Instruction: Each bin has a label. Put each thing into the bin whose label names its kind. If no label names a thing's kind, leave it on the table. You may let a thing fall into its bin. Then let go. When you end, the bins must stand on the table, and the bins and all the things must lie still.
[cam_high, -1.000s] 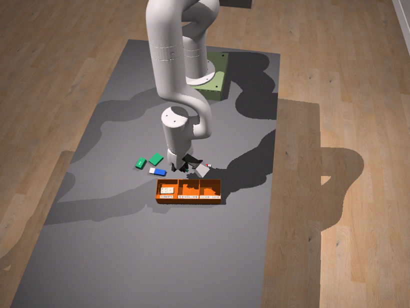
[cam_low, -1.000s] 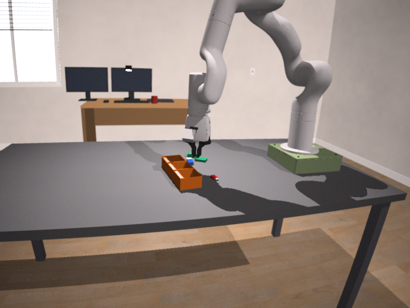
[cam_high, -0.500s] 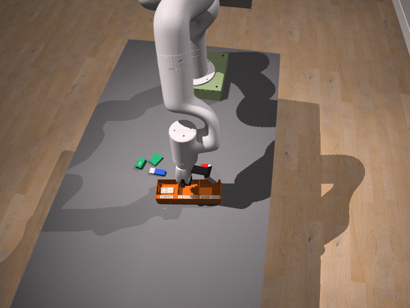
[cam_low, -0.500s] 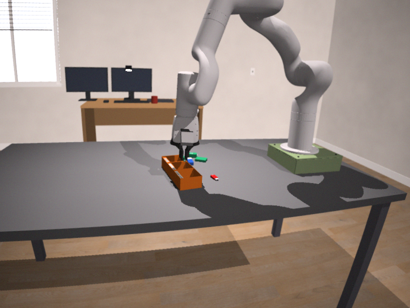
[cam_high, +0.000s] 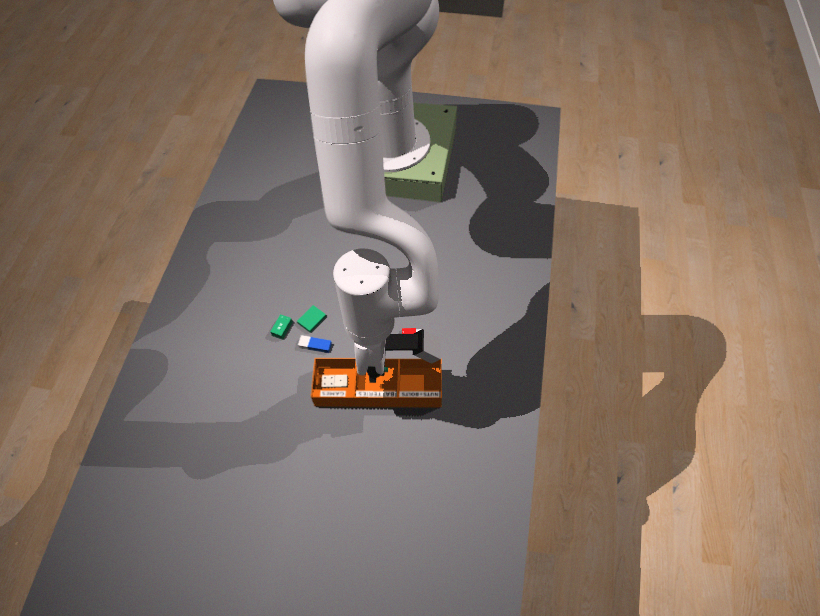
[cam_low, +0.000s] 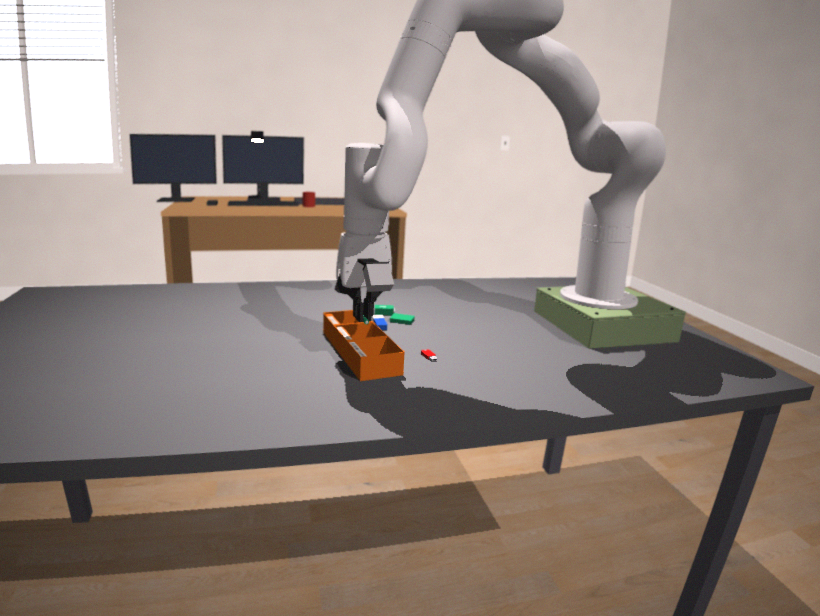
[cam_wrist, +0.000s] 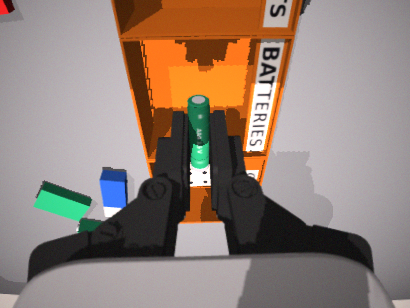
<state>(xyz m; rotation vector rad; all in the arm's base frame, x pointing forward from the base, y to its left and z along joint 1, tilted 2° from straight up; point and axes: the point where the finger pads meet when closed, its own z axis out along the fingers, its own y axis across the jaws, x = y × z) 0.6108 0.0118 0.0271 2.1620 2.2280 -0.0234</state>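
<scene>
The orange three-part bin is 7 cm below my hand. From my hand the other things lie so: white domino 9 cm to the right, 8 cm below; then red USB stick 12 cm behind, 9 cm below, 6 cm to the left; then green cylindrical battery 2 cm below.
</scene>
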